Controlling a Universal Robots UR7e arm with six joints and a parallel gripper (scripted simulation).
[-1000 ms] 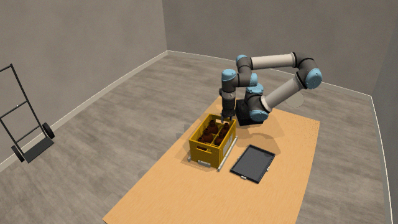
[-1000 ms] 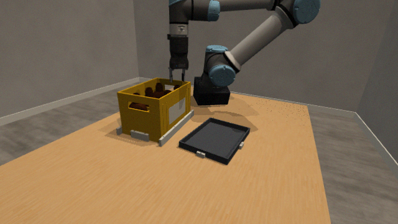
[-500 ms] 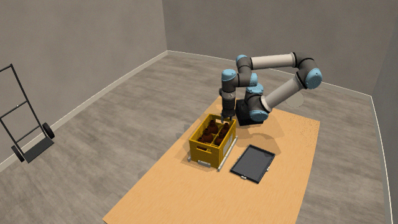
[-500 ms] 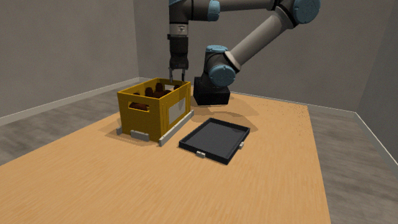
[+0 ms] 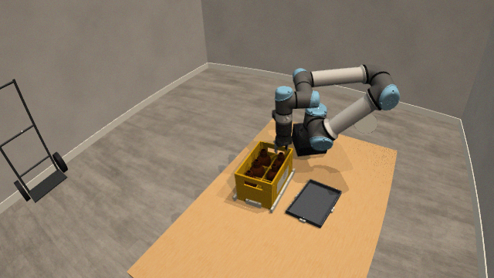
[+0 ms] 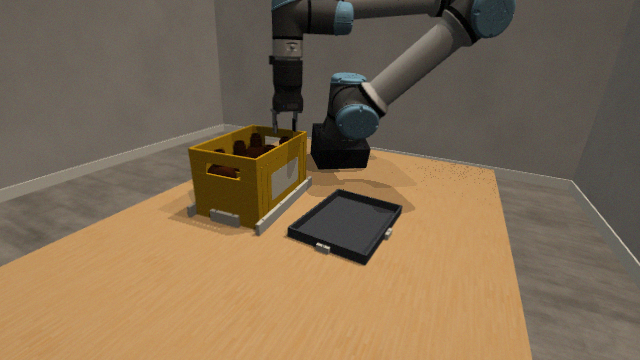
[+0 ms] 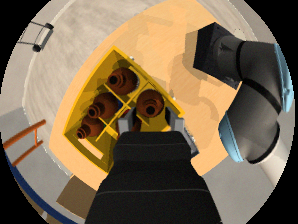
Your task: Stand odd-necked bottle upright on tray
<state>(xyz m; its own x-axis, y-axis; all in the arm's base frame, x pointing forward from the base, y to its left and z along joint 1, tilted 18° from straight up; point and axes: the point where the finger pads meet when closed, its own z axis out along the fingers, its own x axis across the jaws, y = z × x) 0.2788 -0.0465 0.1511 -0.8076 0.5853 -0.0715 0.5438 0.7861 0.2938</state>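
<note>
Right now the bottle is 90 mm ahead of my hand, 20 mm to the left of it and 110 mm below it. From my hand the other things lie so: yellow crate (100 mm ahead, 30 mm to the right, 110 mm below); dark tray (70 mm ahead, 250 mm to the left, 180 mm below).
</note>
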